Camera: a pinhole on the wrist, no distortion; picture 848 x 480 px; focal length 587.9 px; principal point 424.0 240.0 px. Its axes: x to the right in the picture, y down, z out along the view. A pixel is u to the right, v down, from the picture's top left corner.
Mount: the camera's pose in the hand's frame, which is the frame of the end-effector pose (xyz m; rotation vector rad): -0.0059 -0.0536 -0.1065 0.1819 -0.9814 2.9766
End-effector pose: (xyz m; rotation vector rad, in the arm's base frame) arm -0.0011 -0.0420 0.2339 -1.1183 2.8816 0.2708
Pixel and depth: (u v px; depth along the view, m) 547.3 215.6 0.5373
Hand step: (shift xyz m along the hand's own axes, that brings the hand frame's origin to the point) -0.0583 -0.3581 0.3479
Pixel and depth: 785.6 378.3 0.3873
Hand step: -0.2037 -0.3647 0.1748
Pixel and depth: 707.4 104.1 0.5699
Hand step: -0.2115 -0.2949 0.4566
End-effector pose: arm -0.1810 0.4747 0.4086 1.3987 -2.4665 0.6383
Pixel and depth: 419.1 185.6 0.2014
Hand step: 0.0185 -0.1580 0.0650
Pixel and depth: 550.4 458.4 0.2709
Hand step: -0.0380 -0.2972 0.0564
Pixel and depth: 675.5 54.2 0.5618
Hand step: -0.1765 -0.2521 0.4735
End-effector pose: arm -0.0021 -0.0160 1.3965 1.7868 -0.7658 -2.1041
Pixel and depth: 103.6 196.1 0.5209
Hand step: 0.3345 -0.3214 0.3008
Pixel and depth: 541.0 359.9 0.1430
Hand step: -0.0197 -0.1628 -0.0065
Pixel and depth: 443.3 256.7 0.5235
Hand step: 0.0336 -0.3765 0.3043
